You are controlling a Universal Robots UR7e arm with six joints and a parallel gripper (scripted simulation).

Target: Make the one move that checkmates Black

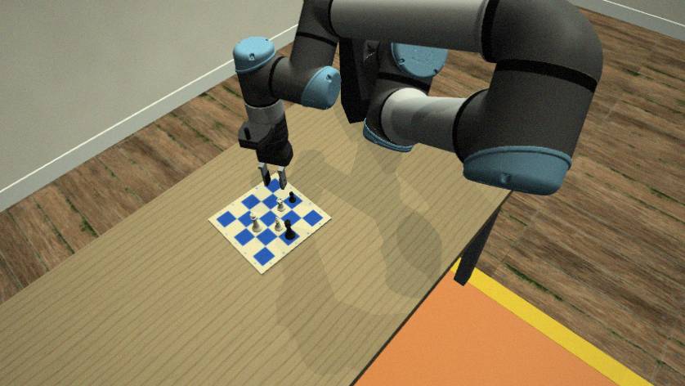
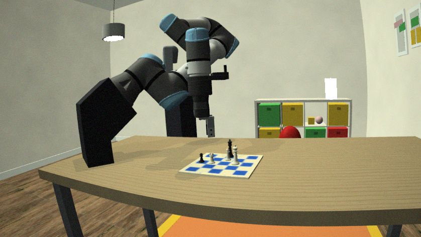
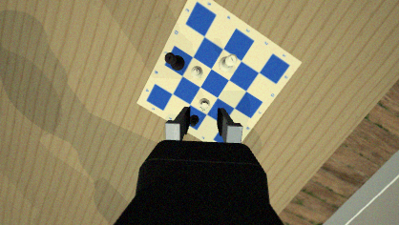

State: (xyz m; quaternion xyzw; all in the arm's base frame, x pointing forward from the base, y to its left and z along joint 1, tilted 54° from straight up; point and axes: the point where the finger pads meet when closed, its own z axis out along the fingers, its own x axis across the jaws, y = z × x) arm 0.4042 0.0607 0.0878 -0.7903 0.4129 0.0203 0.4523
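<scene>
Right now the black pawn is 4 cm behind my hand, 1 cm to the right of it and 10 cm below it. From my hand the other things lie so: blue-and-cream chessboard: 4 cm ahead, 1 cm to the left, 11 cm below; black king: 2 cm ahead, 9 cm to the left, 8 cm below; tall white piece: 8 cm ahead, 2 cm to the left, 8 cm below.
</scene>
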